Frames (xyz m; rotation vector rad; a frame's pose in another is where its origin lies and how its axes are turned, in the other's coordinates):
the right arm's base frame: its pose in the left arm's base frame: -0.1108 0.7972 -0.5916 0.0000 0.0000 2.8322
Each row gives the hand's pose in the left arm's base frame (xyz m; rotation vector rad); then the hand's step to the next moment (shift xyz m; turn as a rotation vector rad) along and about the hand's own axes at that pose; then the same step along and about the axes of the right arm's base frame.
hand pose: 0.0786 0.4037 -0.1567 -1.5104 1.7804 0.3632
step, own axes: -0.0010 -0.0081 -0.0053 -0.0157 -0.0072 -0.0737
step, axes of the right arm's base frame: -0.0069 0.0029 0.0063 0.0071 0.0425 0.0622
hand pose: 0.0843 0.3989 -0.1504 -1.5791 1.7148 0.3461
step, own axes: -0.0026 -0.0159 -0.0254 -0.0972 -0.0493 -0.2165
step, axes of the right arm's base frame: -0.0111 0.0152 0.0234 0.0083 0.0876 0.2259
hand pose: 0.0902 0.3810 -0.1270 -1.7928 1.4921 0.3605
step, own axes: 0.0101 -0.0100 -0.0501 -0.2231 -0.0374 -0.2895
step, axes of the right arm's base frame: -0.0125 0.0401 0.0308 0.0808 0.0705 0.3514
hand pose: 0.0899 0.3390 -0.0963 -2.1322 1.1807 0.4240
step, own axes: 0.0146 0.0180 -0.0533 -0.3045 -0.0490 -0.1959
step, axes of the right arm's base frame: -0.0074 0.0525 0.0239 0.1469 -0.0335 0.3328
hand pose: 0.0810 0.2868 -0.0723 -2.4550 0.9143 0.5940
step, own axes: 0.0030 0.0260 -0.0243 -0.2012 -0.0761 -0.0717
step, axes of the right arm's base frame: -0.0002 0.0339 0.0112 0.0999 -0.0854 0.1848
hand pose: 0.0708 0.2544 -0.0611 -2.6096 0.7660 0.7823
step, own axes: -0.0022 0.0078 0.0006 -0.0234 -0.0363 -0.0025
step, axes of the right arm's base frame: 0.0044 0.0068 -0.0003 0.0065 -0.0375 0.0206
